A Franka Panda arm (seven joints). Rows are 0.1 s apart.
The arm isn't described. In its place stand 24 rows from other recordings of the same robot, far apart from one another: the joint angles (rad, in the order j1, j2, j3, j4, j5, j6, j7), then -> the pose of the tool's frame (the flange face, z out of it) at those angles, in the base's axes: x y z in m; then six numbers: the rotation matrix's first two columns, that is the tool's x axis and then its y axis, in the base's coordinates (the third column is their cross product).
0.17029, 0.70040, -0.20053, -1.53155, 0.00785, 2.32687, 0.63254 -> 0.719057 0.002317 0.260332 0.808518 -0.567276 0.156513 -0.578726 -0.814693 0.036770
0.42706, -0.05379, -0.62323, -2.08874, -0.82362, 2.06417, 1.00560 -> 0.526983 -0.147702 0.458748 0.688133 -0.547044 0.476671 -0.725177 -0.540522 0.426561
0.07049, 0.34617, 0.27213, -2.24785, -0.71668, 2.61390, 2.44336 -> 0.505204 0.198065 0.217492 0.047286 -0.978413 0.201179 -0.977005 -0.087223 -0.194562
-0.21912, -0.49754, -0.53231, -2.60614, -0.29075, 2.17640, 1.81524 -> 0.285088 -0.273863 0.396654 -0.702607 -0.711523 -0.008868 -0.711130 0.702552 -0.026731
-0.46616, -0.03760, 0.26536, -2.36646, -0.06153, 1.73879, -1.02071 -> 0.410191 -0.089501 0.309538 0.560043 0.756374 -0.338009 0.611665 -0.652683 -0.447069
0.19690, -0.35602, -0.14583, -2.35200, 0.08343, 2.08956, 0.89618 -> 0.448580 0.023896 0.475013 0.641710 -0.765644 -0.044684 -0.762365 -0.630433 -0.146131
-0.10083, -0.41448, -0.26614, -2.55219, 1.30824, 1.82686, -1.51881 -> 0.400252 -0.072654 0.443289 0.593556 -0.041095 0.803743 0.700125 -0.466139 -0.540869
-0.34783, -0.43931, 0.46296, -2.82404, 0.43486, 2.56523, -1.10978 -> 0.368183 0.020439 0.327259 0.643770 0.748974 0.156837 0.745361 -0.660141 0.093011
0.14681, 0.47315, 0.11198, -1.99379, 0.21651, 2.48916, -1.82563 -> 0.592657 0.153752 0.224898 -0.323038 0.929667 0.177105 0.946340 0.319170 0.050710
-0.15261, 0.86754, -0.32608, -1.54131, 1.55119, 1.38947, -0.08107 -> 0.646644 -0.155560 0.184351 0.687749 -0.248879 -0.681954 -0.690401 0.066124 -0.720399
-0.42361, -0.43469, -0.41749, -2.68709, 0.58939, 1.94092, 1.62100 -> 0.268181 -0.228727 0.351167 -0.817101 -0.216932 -0.534122 -0.487844 0.753852 0.440131
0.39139, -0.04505, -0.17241, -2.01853, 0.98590, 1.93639, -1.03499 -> 0.524609 0.174043 0.495904 0.672139 0.475688 0.567407 0.738938 -0.382405 -0.554741
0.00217, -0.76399, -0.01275, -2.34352, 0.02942, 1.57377, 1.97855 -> 0.313058 -0.001329 0.589941 -0.403224 -0.914514 -0.032795 -0.915085 0.402741 0.020487
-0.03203, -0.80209, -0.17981, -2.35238, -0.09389, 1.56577, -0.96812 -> 0.293580 -0.090879 0.591262 0.689942 0.723114 0.032964 0.723753 -0.689920 -0.013874
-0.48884, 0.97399, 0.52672, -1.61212, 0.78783, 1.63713, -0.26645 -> 0.609128 0.065743 0.134114 0.807968 0.260792 -0.528371 -0.450207 -0.305274 -0.839119
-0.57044, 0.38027, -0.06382, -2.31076, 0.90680, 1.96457, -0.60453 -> 0.393592 -0.228535 0.157639 0.789062 -0.461036 -0.405988 -0.597860 -0.424393 -0.680040
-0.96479, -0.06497, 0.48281, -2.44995, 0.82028, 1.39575, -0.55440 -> 0.370439 -0.094946 0.319711 0.900208 0.041205 -0.433507 -0.380935 -0.407824 -0.829800
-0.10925, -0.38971, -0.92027, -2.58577, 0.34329, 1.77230, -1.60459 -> 0.222601 -0.280490 0.326786 0.799776 0.276579 0.532788 0.568648 -0.633445 -0.524774
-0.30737, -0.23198, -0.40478, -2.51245, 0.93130, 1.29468, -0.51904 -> 0.327496 -0.148929 0.381032 0.940435 -0.118746 -0.318560 -0.333844 -0.145444 -0.931340
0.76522, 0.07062, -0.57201, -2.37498, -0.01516, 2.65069, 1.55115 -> 0.512420 0.100758 0.319608 0.222899 -0.973442 0.052227 -0.949877 -0.228925 -0.212902
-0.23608, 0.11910, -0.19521, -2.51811, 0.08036, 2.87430, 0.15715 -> 0.440923 -0.209077 0.258439 0.765076 -0.600757 0.231842 -0.606753 -0.793128 -0.052904
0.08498, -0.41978, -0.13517, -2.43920, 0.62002, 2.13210, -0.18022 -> 0.432175 0.001052 0.473601 0.973783 -0.202089 0.104434 -0.111095 -0.823113 -0.556904
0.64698, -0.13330, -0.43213, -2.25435, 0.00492, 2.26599, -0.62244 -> 0.502861 0.106268 0.427156 0.663545 0.734508 0.142147 0.739006 -0.673101 0.028380
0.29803, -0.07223, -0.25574, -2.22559, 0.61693, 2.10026, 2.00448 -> 0.511154 0.048350 0.406905 -0.660995 -0.639243 -0.393006 -0.750320 0.570222 0.334464
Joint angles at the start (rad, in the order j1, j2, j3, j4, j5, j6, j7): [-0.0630, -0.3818, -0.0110, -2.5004, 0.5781, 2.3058, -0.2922]
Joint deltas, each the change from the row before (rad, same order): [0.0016, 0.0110, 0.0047, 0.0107, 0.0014, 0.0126, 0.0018]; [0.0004, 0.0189, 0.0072, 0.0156, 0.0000, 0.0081, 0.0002]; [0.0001, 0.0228, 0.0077, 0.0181, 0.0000, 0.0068, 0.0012]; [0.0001, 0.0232, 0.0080, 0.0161, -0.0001, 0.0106, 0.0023]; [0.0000, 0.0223, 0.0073, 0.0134, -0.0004, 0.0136, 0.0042]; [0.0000, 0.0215, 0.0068, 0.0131, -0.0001, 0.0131, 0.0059]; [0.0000, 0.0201, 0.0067, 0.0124, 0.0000, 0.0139, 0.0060]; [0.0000, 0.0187, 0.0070, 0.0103, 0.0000, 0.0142, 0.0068]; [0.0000, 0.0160, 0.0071, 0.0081, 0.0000, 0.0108, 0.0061]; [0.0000, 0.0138, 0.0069, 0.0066, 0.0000, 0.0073, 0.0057]
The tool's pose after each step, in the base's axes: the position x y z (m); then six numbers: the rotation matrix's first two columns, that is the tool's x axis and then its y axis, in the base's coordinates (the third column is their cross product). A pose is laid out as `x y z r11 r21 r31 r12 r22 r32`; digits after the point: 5 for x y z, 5 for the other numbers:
0.44184 -0.01979 0.44292 0.95532 -0.18229 0.23266 -0.07027 -0.90467 -0.42027
0.44798 -0.01733 0.44269 0.95517 -0.17809 0.23652 -0.06613 -0.90700 -0.41590
0.45499 -0.01463 0.44164 0.95566 -0.17408 0.23751 -0.06313 -0.90892 -0.41216
0.46186 -0.01196 0.43963 0.95567 -0.17207 0.23894 -0.06205 -0.91095 -0.40783
0.46821 -0.00978 0.43685 0.95505 -0.17341 0.24043 -0.06418 -0.91277 -0.40339
0.47434 -0.00771 0.43412 0.95422 -0.17678 0.24127 -0.06815 -0.91394 -0.40009
0.48019 -0.00566 0.43168 0.95294 -0.18064 0.24345 -0.07204 -0.91501 -0.39696
0.48540 -0.00341 0.42882 0.95172 -0.18503 0.24495 -0.07665 -0.91589 -0.39404
0.48957 -0.00079 0.42583 0.95139 -0.18748 0.24435 -0.07998 -0.91655 -0.39184
0.49289 0.00206 0.42282 0.95188 -0.18855 0.24159 -0.08252 -0.91691 -0.39047

